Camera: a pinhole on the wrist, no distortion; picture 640 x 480 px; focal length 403.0 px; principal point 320.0 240.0 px. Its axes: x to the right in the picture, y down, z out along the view. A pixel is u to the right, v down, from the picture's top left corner.
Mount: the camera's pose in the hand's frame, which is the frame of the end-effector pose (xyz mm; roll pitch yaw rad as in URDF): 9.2 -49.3 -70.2 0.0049 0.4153 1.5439
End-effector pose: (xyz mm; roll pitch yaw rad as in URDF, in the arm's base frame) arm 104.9 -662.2 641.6 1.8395 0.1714 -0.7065
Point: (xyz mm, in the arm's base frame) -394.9 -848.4 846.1
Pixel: 389 462
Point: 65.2 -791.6 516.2
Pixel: 82 103
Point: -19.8 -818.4 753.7
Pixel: 452 279
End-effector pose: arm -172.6 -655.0 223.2 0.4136 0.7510 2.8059
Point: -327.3 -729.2 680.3
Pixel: 426 437
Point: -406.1 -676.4 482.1
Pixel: 428 278
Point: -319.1 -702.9 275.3
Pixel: 537 164
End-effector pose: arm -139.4 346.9 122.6 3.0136 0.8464 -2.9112
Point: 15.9 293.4 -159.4
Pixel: 34 86
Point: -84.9 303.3 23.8
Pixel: 90 136
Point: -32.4 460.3 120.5
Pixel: 390 427
